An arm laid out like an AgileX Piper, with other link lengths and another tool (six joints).
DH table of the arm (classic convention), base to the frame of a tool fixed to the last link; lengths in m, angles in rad. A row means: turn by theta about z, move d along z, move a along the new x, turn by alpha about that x. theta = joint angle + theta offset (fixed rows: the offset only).
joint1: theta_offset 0; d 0.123; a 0; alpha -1.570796
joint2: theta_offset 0.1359; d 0; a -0.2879; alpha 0
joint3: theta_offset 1.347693; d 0; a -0.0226; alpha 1.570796
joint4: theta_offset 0; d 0.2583; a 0; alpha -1.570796
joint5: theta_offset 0; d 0; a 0; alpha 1.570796
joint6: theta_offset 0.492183; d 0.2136; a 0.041; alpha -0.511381
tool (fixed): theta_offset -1.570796; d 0.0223; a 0; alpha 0
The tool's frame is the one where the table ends.
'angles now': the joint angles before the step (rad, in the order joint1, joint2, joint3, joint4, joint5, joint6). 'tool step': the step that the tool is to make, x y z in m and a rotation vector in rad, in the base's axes. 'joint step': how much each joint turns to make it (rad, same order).
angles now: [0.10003, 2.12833, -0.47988, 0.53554, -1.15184, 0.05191]
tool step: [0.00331, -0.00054, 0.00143, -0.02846, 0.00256, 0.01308]
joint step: [0.00000, -0.00002, -0.01116, 0.00093, 0.00002, -0.03549]
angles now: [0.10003, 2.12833, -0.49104, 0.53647, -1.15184, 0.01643]
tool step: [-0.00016, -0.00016, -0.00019, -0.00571, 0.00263, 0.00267]
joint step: [-0.00003, 0.00001, 0.00001, -0.00004, -0.00002, -0.00682]
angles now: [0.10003, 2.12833, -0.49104, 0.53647, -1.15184, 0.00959]
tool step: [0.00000, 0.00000, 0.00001, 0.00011, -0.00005, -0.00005]
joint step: [-0.00001, -0.00003, 0.00002, -0.00001, 0.00001, 0.00012]
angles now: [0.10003, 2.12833, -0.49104, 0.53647, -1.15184, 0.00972]
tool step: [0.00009, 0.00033, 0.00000, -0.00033, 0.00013, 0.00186]
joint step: [0.00002, -0.00003, 0.00001, -0.00170, 0.00002, -0.00036]
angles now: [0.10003, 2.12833, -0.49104, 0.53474, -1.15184, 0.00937]
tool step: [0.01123, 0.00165, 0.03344, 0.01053, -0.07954, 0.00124]
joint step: [-0.00001, -0.08459, -0.00001, -0.00109, 0.00512, 0.00000]
